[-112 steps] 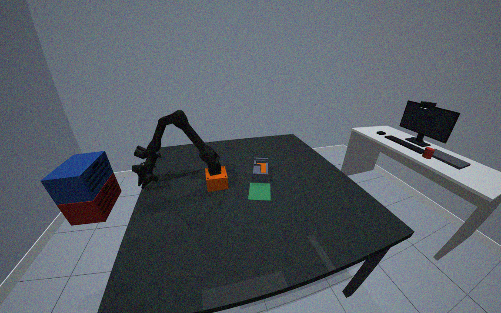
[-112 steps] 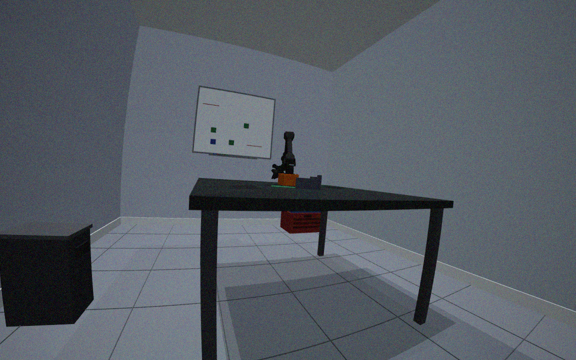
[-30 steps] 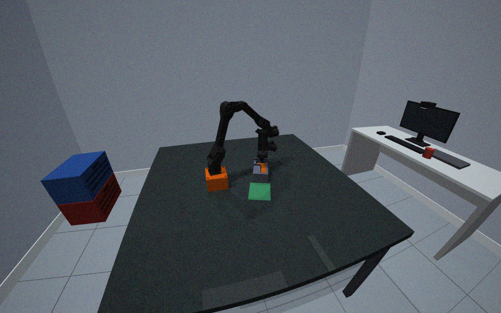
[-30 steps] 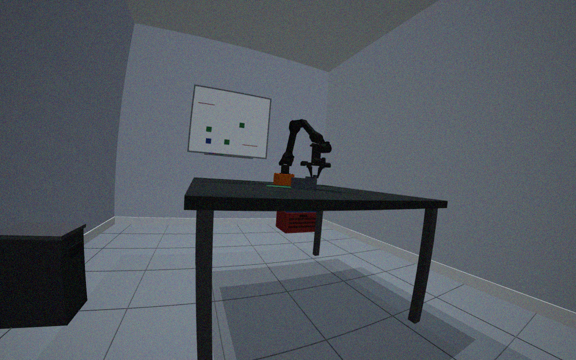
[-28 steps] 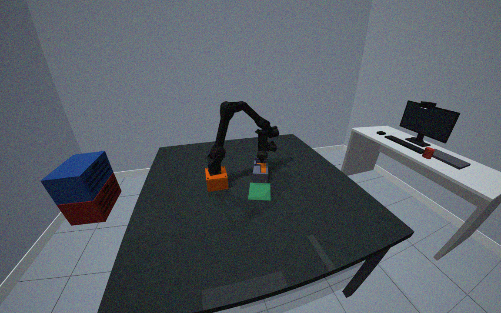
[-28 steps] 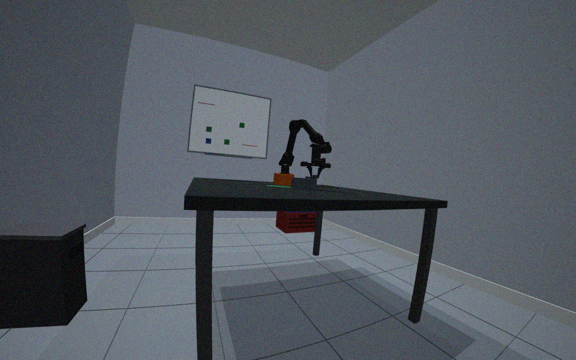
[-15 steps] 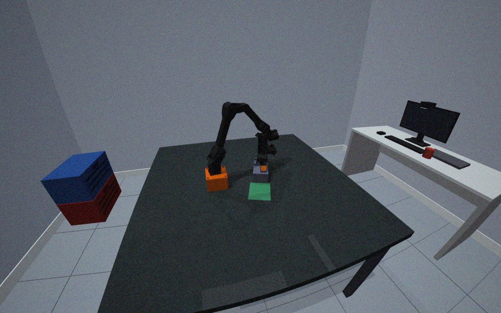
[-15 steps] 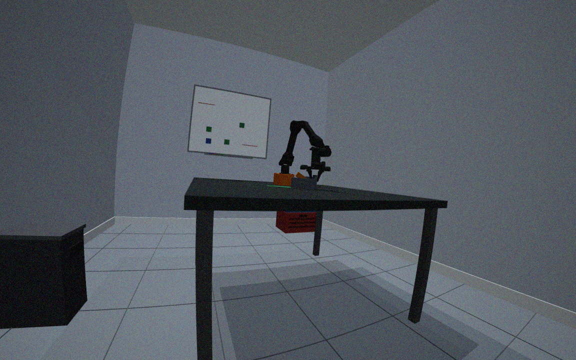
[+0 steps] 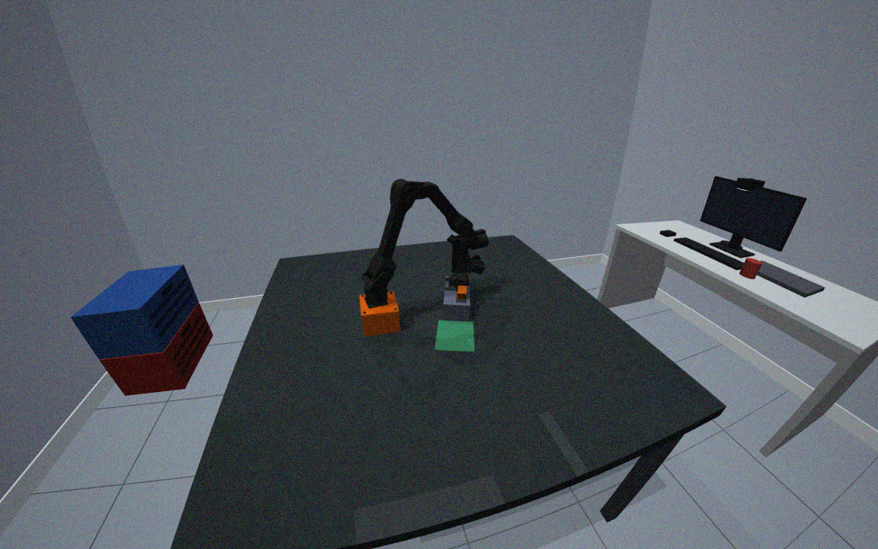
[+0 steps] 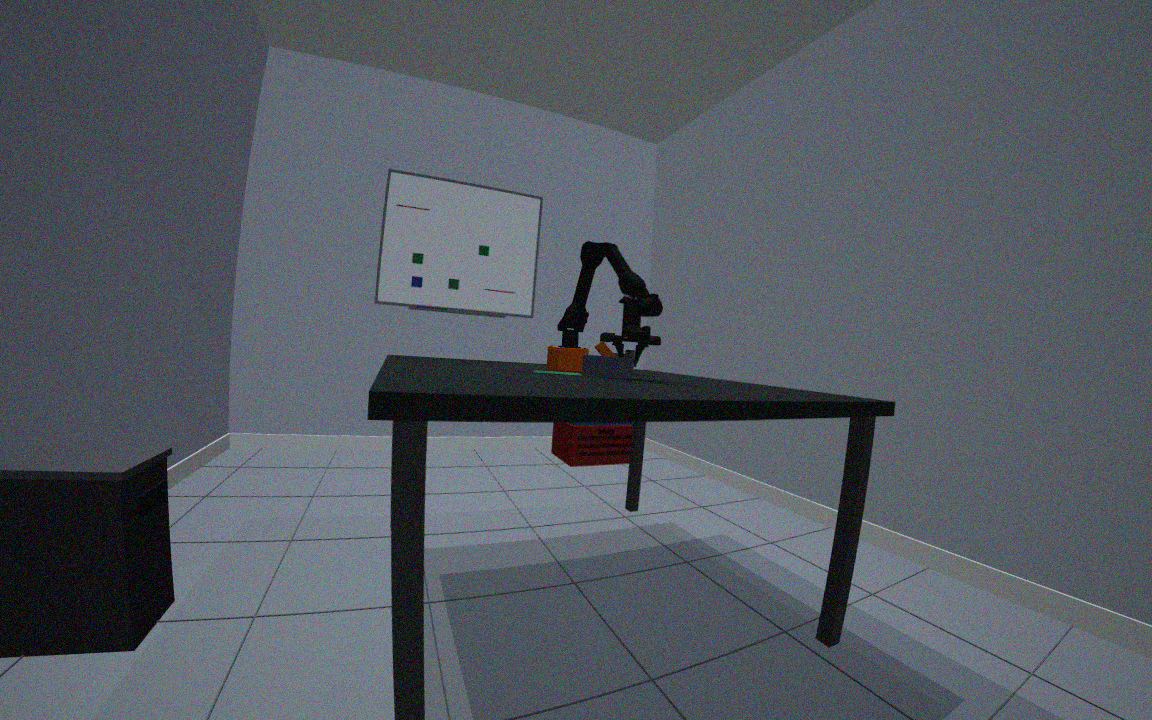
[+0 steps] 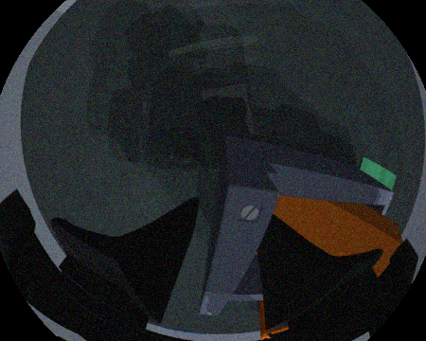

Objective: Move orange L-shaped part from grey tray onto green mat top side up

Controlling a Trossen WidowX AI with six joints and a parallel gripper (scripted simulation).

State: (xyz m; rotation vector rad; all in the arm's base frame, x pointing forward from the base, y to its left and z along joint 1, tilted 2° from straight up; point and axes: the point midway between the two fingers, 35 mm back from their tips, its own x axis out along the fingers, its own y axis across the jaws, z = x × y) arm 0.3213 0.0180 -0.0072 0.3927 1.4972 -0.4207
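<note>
Now: the orange L-shaped part 3 cm behind my gripper tip, 5 cm to the right of it and 1 cm above it. Also, from my gripper tip: green mat 12 cm behind, 19 cm to the right, 5 cm below.
</note>
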